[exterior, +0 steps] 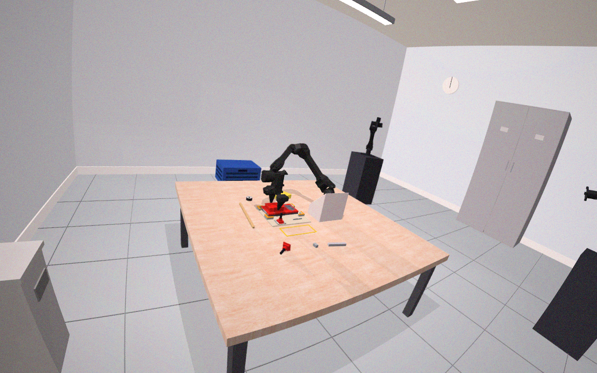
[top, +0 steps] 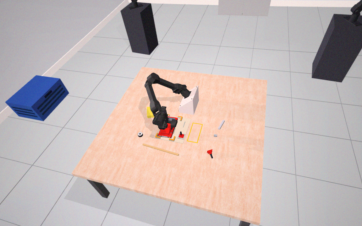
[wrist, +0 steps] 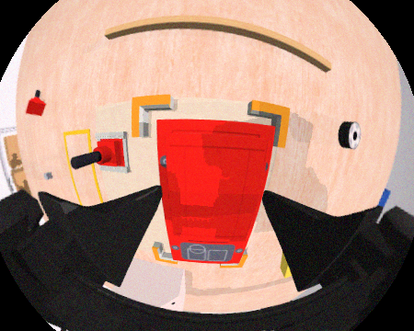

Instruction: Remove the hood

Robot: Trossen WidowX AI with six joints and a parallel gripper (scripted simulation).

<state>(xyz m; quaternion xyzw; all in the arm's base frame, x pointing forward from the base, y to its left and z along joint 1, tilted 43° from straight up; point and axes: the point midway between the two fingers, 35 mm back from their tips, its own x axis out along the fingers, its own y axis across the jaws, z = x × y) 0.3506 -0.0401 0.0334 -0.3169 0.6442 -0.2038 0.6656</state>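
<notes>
My gripper tip is right at the red hood. From my gripper tip the other things lie so: black wheel 10 cm ahead, 19 cm to the right, 3 cm below; wooden stick 17 cm ahead, 2 cm to the left, 3 cm below; yellow block 14 cm behind, 22 cm to the right, 2 cm below.
</notes>
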